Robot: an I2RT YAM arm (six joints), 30 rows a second.
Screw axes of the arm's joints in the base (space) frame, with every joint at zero. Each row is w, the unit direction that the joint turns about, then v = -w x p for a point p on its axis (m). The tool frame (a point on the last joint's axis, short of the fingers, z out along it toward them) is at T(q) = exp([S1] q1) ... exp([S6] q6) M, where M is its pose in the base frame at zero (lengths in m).
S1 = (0, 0, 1, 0, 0, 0)
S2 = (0, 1, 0, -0.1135, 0, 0.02)
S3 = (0, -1, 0, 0.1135, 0, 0.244)
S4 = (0, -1, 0, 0.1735, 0, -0.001)
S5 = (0, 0, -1, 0, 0.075, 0)
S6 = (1, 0, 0, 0, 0.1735, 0)
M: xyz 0.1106 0 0.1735 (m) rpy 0 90 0 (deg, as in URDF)
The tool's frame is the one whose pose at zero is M.
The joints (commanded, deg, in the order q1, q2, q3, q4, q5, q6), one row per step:
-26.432, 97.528, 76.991, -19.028, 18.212, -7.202
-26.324, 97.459, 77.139, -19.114, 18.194, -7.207
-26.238, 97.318, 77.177, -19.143, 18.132, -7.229
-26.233, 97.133, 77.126, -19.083, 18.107, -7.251
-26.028, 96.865, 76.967, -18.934, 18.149, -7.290
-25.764, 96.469, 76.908, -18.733, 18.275, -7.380
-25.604, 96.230, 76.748, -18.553, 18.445, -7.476
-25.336, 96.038, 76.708, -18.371, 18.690, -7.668
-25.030, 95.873, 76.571, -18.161, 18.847, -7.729
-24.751, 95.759, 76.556, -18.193, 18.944, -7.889
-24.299, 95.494, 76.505, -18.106, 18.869, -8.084
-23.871, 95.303, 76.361, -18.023, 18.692, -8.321
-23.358, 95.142, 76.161, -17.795, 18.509, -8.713
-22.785, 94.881, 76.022, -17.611, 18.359, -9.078
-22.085, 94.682, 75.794, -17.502, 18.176, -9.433
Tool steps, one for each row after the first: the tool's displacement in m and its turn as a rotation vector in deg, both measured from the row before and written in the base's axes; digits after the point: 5 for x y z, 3 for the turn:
0.00031, 0.00068, 0.00118, -0.051, -0.119, 0.125
-0.00004, 0.00071, 0.00108, -0.043, -0.139, 0.147
-0.00047, 0.00028, 0.00097, -0.083, -0.168, 0.038
-0.00015, 0.00159, 0.00101, -0.158, -0.196, 0.196
-0.00015, 0.00197, 0.00249, -0.353, -0.395, 0.219
-0.00026, 0.00120, 0.00087, -0.258, -0.130, 0.083
0.00034, 0.00167, 0.00129, -0.383, -0.120, 0.186
0.00044, 0.00196, 0.00058, -0.221, -0.137, 0.217
0.00043, 0.00179, 0.00060, -0.169, 0.062, 0.294
0.00065, 0.00307, 0.00150, -0.191, -0.174, 0.623
0.00066, 0.00294, 0.00046, -0.088, -0.019, 0.704
0.00104, 0.00339, 0.00016, -0.197, 0.016, 0.882
0.00091, 0.00385, 0.00108, -0.248, -0.101, 0.900
0.00119, 0.00465, 0.00005, -0.138, 0.091, 1.047

